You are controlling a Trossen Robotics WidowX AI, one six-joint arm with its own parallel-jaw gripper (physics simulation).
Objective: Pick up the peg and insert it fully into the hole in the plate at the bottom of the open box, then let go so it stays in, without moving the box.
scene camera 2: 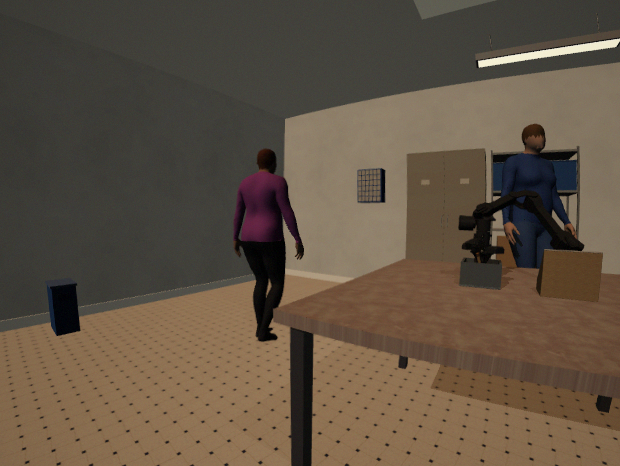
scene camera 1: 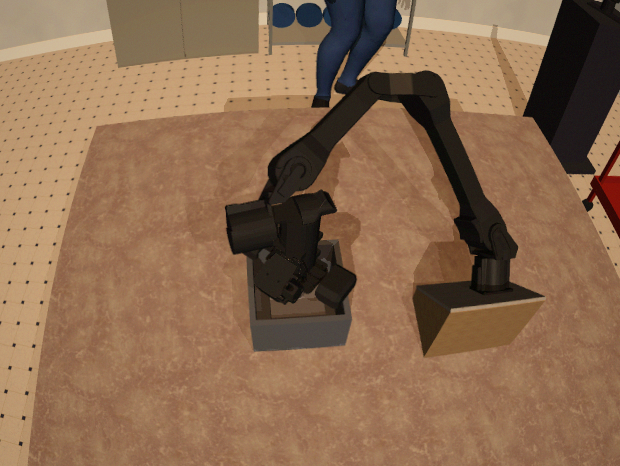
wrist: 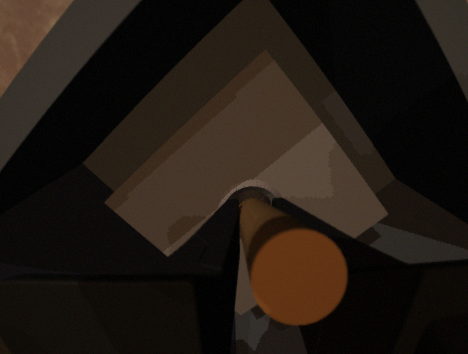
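Where they show: gripper, fingertip midpoint: (wrist: 254,209); arm's base at its link origin: (scene camera 2: 574,267) (scene camera 1: 491,289).
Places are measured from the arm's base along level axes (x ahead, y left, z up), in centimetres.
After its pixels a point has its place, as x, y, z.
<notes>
The orange round peg (wrist: 300,277) (scene camera 2: 478,257) {35.1, -4.0, 1.0} is between the fingers of my gripper (wrist: 254,209) {34.1, -5.9, -3.9} (scene camera 2: 478,258) {34.1, -5.9, -3.9}, which is shut on it inside the open box. In the wrist view the peg leans a little, its top toward the lower right. Its lower end is at the near side of the hole (wrist: 250,184) {34.6, -5.2, -4.4} in the light brown plate (wrist: 225,135) {35.1, -3.0, -4.7} (scene camera 1: 298,308) {33.7, -3.2, -4.7}. The fingertips hide the near rim, so I cannot tell whether the peg's end has entered. The grey open box (scene camera 1: 300,334) {33.9, 1.8, -4.7} (scene camera 2: 481,274) {33.4, 1.9, -5.0} stands upright on the table. In scene camera 1 the arm hides the peg and hole.
The box walls stand close around the fingers. The arm's wooden base block (scene camera 1: 476,328) {4.8, 6.8, -0.7} (scene camera 2: 571,275) {2.5, 6.9, -2.0} stands to the right of the box on the brown table (scene camera 1: 200,400) {51.8, 11.1, -10.5} (scene camera 2: 426,310) {47.6, 40.7, -10.5}. A person in blue (scene camera 2: 531,175) stands behind the table, and a person in purple (scene camera 2: 263,205) is farther left.
</notes>
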